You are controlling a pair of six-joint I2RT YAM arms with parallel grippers.
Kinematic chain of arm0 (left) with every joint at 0, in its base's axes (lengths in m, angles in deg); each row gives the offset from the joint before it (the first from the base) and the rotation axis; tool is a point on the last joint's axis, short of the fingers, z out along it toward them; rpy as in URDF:
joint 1: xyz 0 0 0.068 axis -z
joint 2: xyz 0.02 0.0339 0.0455 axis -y
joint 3: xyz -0.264 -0.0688 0 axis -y
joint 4: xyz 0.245 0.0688 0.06 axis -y
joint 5: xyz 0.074 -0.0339 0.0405 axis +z
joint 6: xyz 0.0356 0 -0.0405 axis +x
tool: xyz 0 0 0 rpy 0 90 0
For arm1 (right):
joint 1: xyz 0 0 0.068 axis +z
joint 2: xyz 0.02 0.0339 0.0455 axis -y
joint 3: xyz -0.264 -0.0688 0 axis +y
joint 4: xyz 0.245 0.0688 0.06 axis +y
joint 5: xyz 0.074 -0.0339 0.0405 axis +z
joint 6: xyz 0.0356 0 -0.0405 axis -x
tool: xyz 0 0 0 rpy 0 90 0
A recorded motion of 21 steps. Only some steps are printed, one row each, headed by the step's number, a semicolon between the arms.
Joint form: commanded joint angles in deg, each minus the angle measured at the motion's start. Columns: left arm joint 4, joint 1, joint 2, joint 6, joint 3, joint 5; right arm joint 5, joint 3, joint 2, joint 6, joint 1, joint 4.
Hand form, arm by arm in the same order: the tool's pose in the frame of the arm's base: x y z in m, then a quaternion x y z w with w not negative. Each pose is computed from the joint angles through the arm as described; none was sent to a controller.
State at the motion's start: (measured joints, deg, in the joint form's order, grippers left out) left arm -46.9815 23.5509 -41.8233 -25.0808 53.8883 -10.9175; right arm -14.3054 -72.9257 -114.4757 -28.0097 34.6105 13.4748
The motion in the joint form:
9: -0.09 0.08 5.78 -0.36 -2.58 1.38; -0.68 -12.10 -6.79 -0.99 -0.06 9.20
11: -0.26 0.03 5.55 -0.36 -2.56 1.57; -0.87 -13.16 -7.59 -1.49 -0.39 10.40
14: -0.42 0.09 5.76 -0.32 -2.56 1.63; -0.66 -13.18 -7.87 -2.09 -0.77 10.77
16: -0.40 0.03 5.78 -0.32 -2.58 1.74; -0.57 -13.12 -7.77 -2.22 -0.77 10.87
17: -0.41 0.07 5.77 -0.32 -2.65 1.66; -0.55 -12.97 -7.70 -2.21 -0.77 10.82
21: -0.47 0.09 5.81 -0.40 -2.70 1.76; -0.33 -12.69 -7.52 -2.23 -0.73 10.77
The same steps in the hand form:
9: 0.1074 -0.0534 0.3337 0.02667 0.87130 -0.26732 0.41068; 0.3726 0.2454 0.1499 -0.01135 0.95578 0.03309 0.29200
11: 0.1081 -0.0535 0.3331 0.02522 0.87302 -0.26477 0.40877; 0.3758 0.2443 0.1481 -0.00511 0.95774 0.02777 0.28623
14: 0.1072 -0.0532 0.3332 0.02576 0.87282 -0.26458 0.40928; 0.3770 0.2417 0.1458 0.00186 0.95935 0.02689 0.28093
16: 0.1073 -0.0530 0.3332 0.02486 0.87281 -0.26368 0.40995; 0.3766 0.2415 0.1461 0.00268 0.95957 0.02758 0.28011
17: 0.1073 -0.0532 0.3328 0.02544 0.87314 -0.26411 0.40894; 0.3762 0.2413 0.1459 0.00252 0.95965 0.02756 0.27982
21: 0.1072 -0.0531 0.3325 0.02451 0.87350 -0.26359 0.40856; 0.3752 0.2411 0.1459 0.00180 0.95999 0.02907 0.27853

